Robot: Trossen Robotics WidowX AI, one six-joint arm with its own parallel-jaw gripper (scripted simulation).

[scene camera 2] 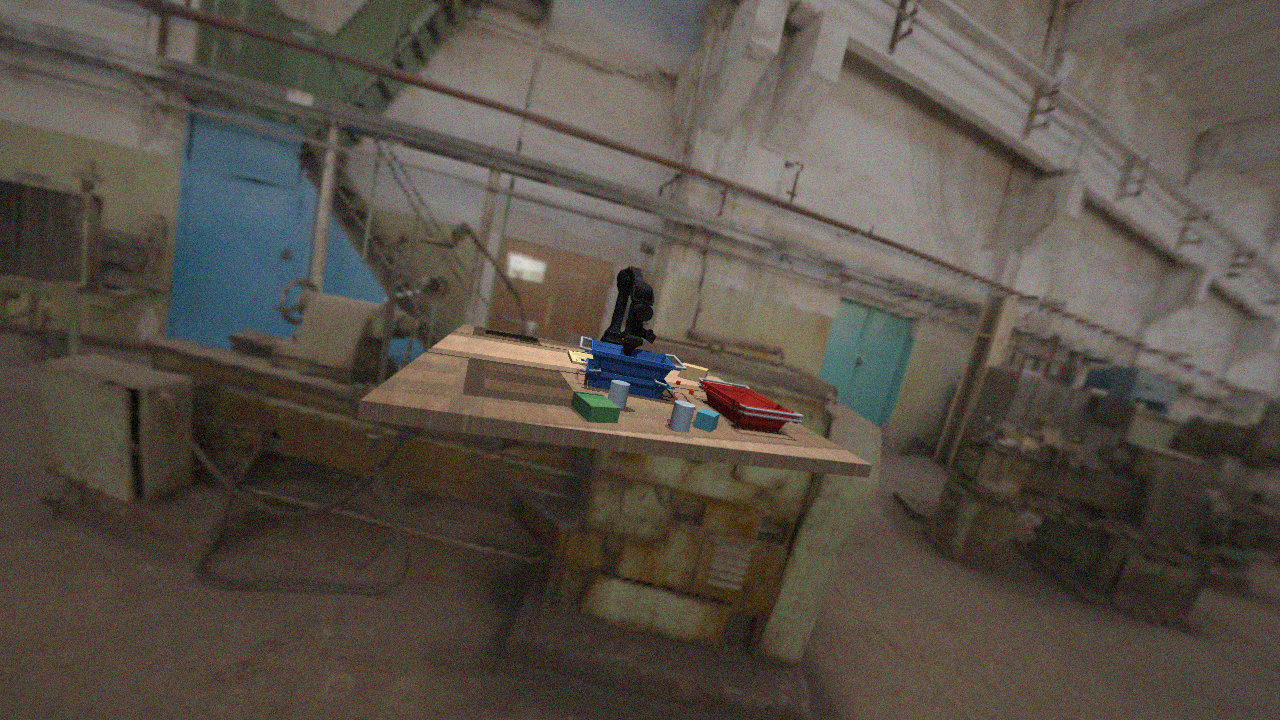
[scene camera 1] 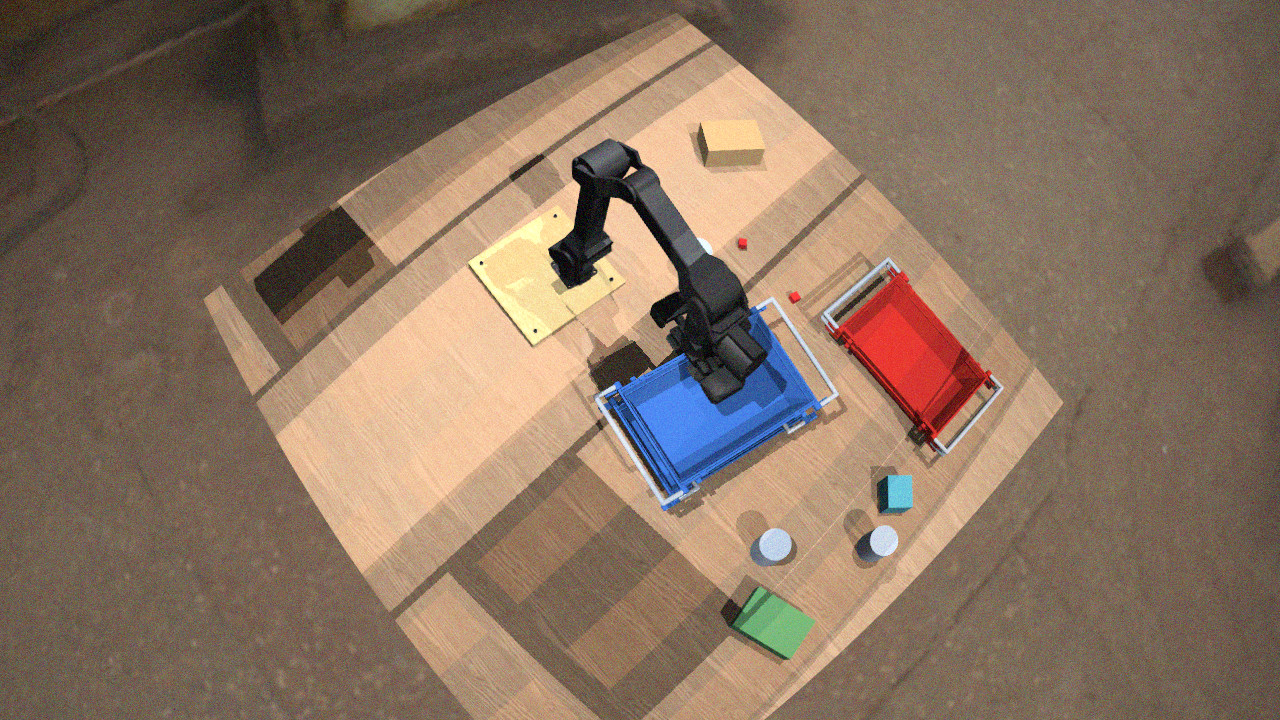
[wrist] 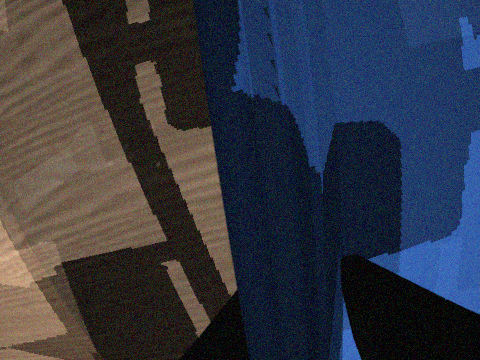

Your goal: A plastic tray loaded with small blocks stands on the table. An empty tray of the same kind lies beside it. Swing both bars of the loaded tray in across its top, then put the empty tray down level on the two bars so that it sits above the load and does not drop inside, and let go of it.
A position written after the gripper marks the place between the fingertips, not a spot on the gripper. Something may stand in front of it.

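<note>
A blue tray [scene camera 1: 691,436] [scene camera 2: 609,356] [wrist: 335,135] is in the robot's scene. There is also a cyan cube [scene camera 1: 896,492], which is out of frame in the wrist view, and a tan box [scene camera 1: 722,143], which is out of frame in the wrist view as well. The gripper [scene camera 1: 690,367] [scene camera 2: 626,361] [wrist: 306,277] can be seen too.
</note>
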